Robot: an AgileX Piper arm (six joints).
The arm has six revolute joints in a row. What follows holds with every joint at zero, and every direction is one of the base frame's.
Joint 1 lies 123 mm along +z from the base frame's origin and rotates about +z.
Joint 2 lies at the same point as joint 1 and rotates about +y.
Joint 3 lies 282.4 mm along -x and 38.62 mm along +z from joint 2 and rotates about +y.
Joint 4 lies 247.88 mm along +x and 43.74 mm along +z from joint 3 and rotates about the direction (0.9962, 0, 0.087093).
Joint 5 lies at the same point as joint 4 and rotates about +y.
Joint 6 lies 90.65 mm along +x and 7.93 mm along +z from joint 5 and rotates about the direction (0.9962, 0, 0.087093).
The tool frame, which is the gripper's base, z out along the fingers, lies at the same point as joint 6; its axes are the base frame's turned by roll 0, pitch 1.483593 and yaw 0 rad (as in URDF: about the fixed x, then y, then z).
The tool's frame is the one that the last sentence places.
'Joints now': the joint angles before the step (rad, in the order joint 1, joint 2, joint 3, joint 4, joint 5, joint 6). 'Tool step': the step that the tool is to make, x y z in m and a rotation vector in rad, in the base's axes. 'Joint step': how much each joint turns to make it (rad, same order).
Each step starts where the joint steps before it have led.
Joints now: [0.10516 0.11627 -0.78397 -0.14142 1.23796 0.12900]
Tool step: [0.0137 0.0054 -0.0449 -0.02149 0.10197 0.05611]
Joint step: [-0.00047 -0.05380 0.17680 0.04510 -0.02515 -0.05067]
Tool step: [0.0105 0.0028 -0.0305 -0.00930 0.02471 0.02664]
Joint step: [-0.00024 -0.04032 0.12848 0.01780 -0.06465 -0.02217]
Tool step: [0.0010 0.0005 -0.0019 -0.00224 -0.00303 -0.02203]
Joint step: [-0.02810 -0.00203 0.00966 0.00357 -0.01091 -0.00624]
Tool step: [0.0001 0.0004 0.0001 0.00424 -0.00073 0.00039]
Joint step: [-0.00192 0.00043 -0.00006 0.00465 -0.00140 0.00027]
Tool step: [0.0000 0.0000 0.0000 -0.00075 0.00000 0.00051]
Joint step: [0.00000 0.00000 0.00000 0.00000 0.00000 -0.00091]
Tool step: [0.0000 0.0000 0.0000 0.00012 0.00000 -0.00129]
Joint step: [-0.00117 0.00003 0.00001 -0.00003 -0.00004 0.00018]
